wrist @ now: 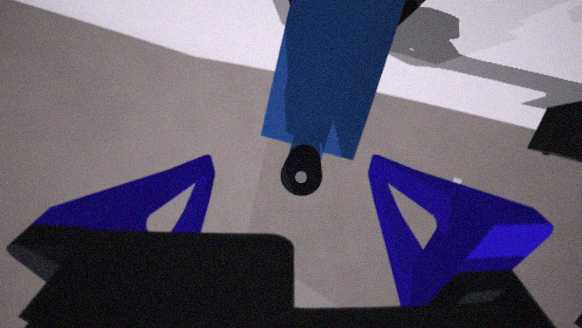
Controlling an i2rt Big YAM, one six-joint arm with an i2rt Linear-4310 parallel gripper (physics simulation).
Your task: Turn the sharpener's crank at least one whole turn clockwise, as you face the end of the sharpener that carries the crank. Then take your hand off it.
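Frame: origin at the arm's base, x back, y right, z up, level; metres.
Seen in the pictures: gripper, fingertip midpoint: (291,163).
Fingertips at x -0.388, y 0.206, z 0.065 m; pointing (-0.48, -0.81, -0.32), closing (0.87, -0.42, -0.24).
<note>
Pixels of each thing's top centre, then the offset from my fingertips to it. "pt": a spot on its surface instead. Level surfaces: height alone.
- sharpener, surface spot: (340,67) pt dz -0.062, dx +0.006, dy -0.023 m
- round black knob, top centre: (298,184) dz +0.012, dx +0.006, dy -0.003 m
- white surface, surface height: dz -0.132 m
The sharpener (340,65) is a blue block that comes in from the top middle of the wrist view, partly in shadow. At its lower end a round black knob (301,184) with a pale grey dot at its centre shows; this looks like the crank's knob. The rest of the crank is hard to make out in the shade. My gripper (291,163) is open, with its two blue fingers wide apart. The knob shows in the gap between the fingertips, a little nearer the left one, with space on both sides. How far it is in depth from the fingertips I cannot tell.
A white surface (150,30) with grey shadows runs across the top, and a grey-brown surface (125,120) lies below its edge. A black object (562,131) stands at the right edge. A small white spot shows beside the right finger.
</note>
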